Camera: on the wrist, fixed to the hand. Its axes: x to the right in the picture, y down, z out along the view.
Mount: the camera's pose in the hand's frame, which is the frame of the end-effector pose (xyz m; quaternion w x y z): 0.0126 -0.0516 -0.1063 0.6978 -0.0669 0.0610 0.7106
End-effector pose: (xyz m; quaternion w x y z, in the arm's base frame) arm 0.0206 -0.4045 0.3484 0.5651 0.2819 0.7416 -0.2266
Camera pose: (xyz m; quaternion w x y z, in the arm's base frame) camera -0.0922 -0.3710 0.3646 0.5289 0.6996 0.3668 0.3102
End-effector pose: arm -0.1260 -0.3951 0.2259 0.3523 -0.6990 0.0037 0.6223
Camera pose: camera -0.0081 -0.4037 0.2377 0.2434 0.5466 -0.4791 -0.6422
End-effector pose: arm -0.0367 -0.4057 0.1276 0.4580 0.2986 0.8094 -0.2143
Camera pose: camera -0.1420 -0.3738 0.1724 0.4425 0.7659 0.3949 0.2483
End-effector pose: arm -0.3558 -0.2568 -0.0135 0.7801 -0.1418 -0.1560 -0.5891
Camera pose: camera -0.3942 -0.3246 -0.1032 0.9629 -0.2260 0.0789 0.1242
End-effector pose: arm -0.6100 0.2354 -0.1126 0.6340 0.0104 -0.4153 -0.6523
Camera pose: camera -0.5973 0.1610 -0.2044 0.9319 -0.2905 -0.2149 -0.0318
